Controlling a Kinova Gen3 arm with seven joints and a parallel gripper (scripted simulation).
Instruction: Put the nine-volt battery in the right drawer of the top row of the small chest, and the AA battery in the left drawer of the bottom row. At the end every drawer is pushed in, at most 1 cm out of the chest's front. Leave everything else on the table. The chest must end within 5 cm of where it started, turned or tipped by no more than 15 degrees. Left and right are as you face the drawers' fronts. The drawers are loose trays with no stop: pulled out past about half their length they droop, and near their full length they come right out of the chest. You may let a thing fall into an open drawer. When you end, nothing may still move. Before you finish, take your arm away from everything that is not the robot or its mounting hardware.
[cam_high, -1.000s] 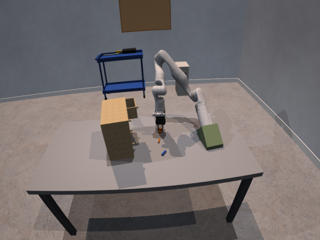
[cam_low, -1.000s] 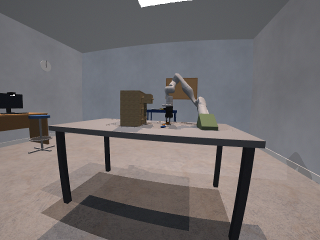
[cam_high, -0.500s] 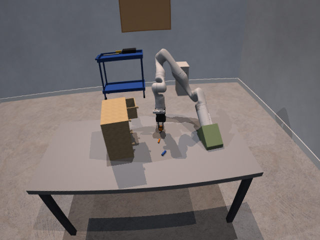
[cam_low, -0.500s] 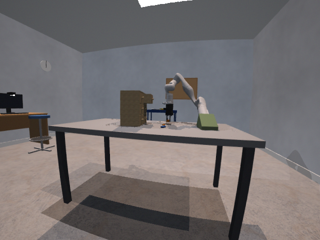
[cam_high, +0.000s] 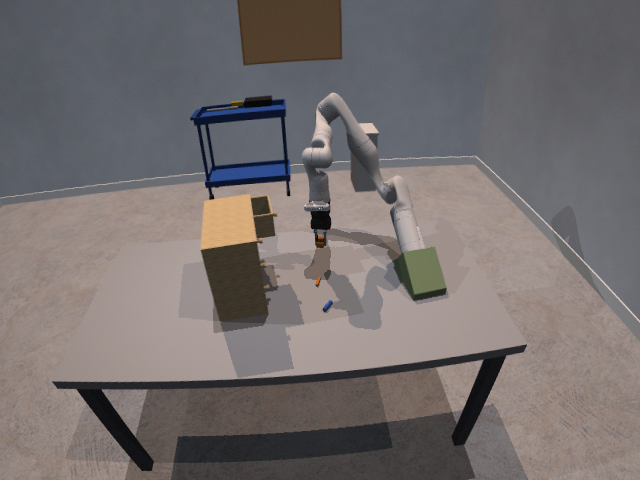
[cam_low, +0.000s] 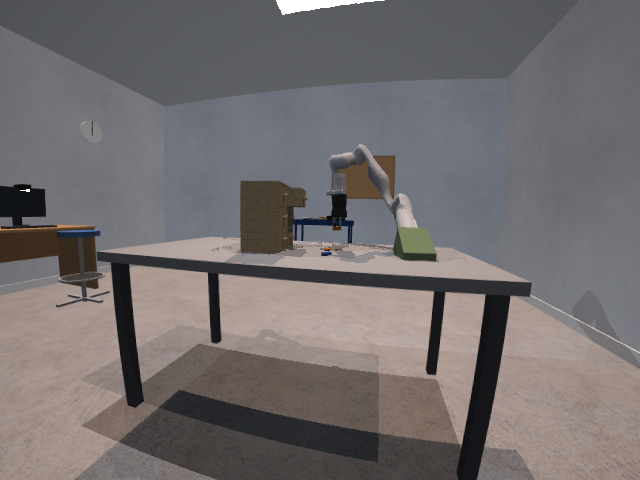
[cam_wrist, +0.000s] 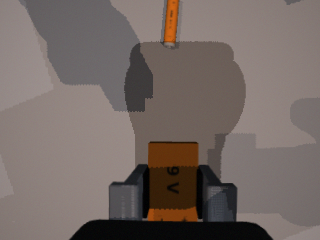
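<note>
Now: the orange AA battery 2 cm ahead of my hand, 12 cm to the left of it and 10 cm below it. Round my hand: orange nine-volt battery: 1 cm to the right, 1 cm below; blue cylindrical battery: 1 cm behind, 26 cm to the left, 10 cm below.
</note>
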